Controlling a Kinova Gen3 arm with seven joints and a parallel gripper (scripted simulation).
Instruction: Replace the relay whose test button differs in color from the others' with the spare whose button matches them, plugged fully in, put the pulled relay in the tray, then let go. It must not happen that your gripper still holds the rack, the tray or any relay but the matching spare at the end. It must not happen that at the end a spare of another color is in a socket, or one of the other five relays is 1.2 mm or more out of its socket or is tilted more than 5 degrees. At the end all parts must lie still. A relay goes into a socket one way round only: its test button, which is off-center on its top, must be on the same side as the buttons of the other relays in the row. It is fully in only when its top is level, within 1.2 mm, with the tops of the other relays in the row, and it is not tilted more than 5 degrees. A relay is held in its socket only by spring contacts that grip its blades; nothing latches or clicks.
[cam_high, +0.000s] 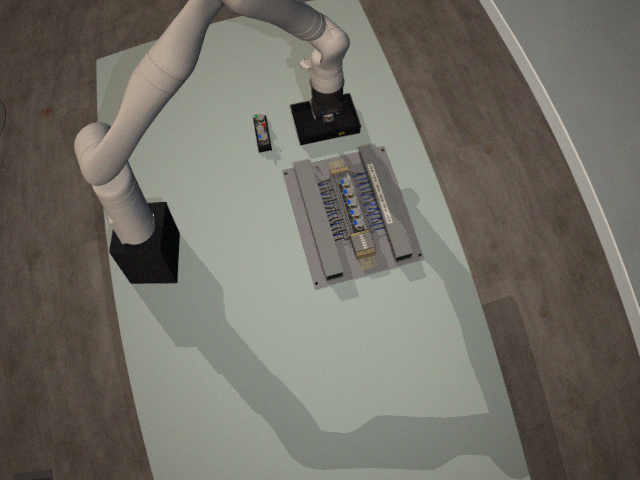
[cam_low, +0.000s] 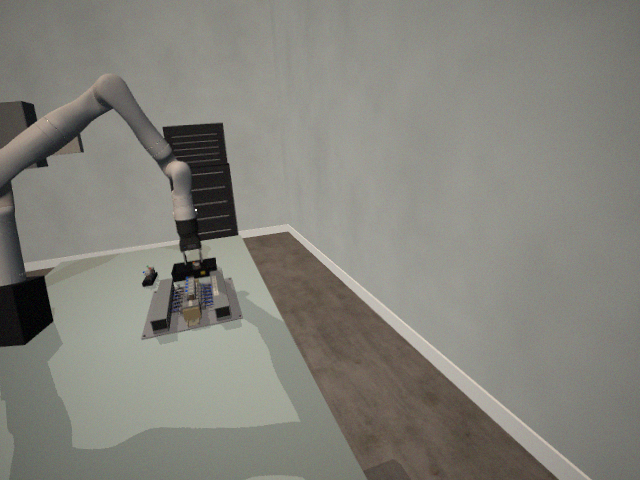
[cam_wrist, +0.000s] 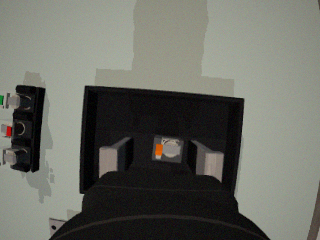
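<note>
The black tray lies 5 cm below my hand. Round my hand: spare holder (17 cm behind, 5 cm below, 3 cm to the left).
</note>
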